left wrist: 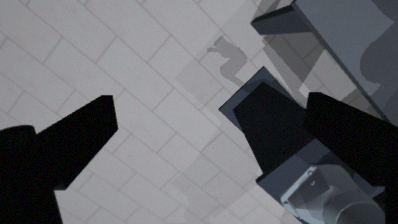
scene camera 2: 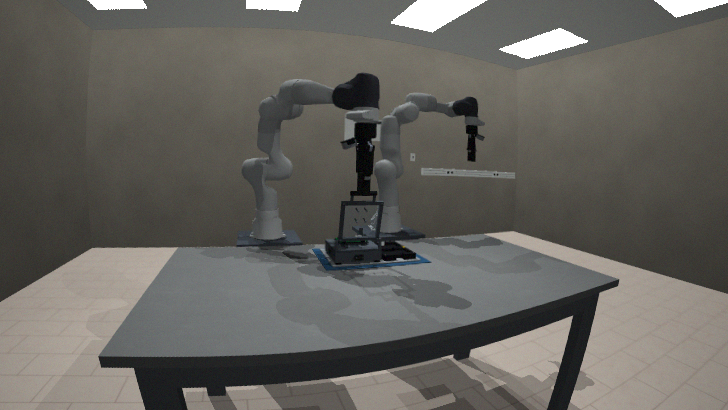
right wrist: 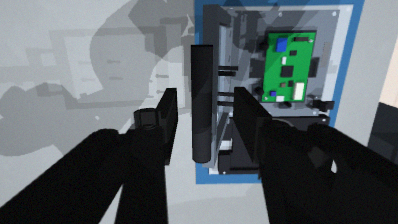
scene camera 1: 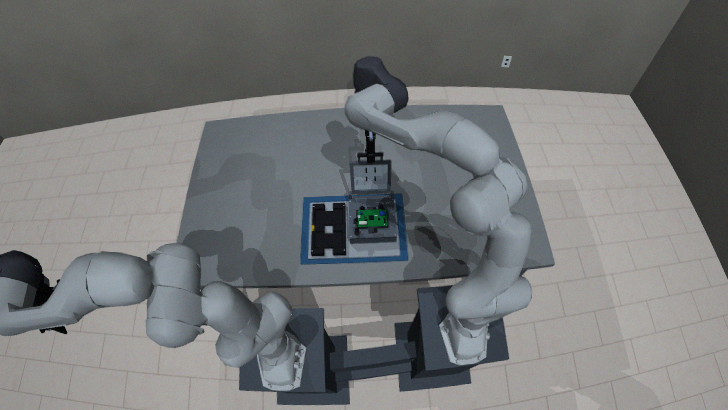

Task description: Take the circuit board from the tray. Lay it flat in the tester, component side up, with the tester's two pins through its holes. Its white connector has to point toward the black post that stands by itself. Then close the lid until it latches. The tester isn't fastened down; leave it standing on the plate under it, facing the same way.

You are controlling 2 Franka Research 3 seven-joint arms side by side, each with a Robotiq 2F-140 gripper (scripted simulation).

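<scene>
There is a tester that I can see in scene camera 1, in the right wrist view and in scene camera 2 [353,252], while in the left wrist view it is out of frame. On the tester [scene camera 1: 372,234] and [right wrist: 320,68] are the same spot.
</scene>
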